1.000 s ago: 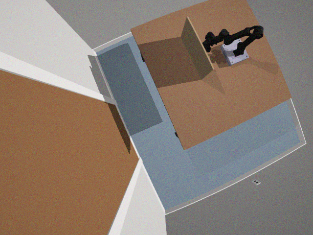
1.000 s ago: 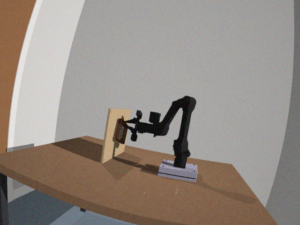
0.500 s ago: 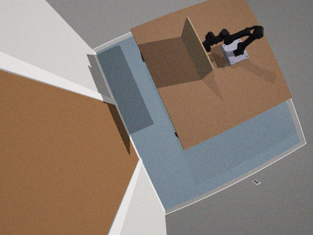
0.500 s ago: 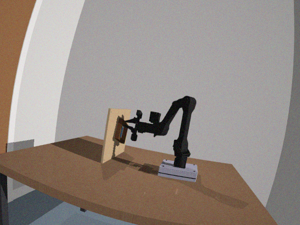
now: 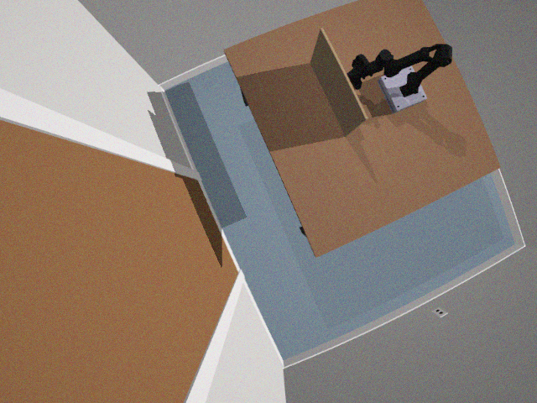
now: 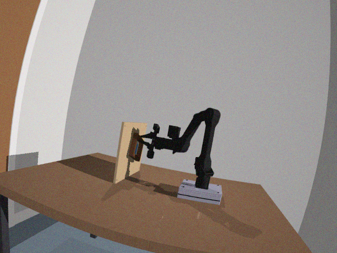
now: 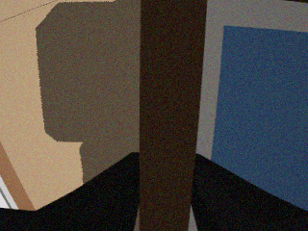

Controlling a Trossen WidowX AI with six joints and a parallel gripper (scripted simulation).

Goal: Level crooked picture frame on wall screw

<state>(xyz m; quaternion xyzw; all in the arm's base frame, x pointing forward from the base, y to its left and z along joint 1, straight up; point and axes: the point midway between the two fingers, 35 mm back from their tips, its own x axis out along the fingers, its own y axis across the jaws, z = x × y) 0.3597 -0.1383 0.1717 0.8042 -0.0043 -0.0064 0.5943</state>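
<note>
Now: gripper tip 10 mm short of the picture frame, 10 mm to the right of it and 50 mm above it. Round my gripper tip: wall panel: 20 mm ahead, 70 mm below.
</note>
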